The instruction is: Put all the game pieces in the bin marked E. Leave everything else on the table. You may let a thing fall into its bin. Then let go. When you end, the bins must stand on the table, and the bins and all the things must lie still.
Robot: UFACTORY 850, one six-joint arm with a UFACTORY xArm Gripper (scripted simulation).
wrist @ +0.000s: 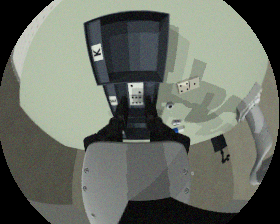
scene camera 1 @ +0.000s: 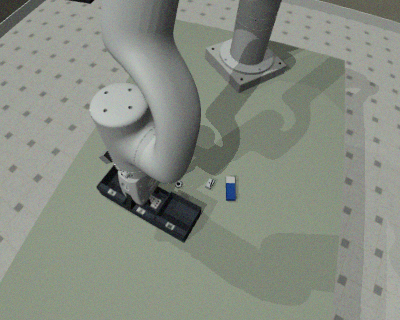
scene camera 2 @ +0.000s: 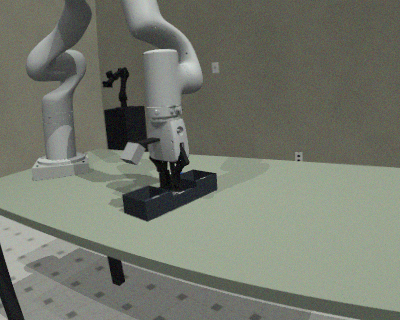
In view: my gripper [wrist: 136, 102] and a dark three-part bin [scene camera 1: 181, 212].
The dark three-part bin shows as well in the wrist view [wrist: 135, 46] and in scene camera 2 [scene camera 2: 195, 184].
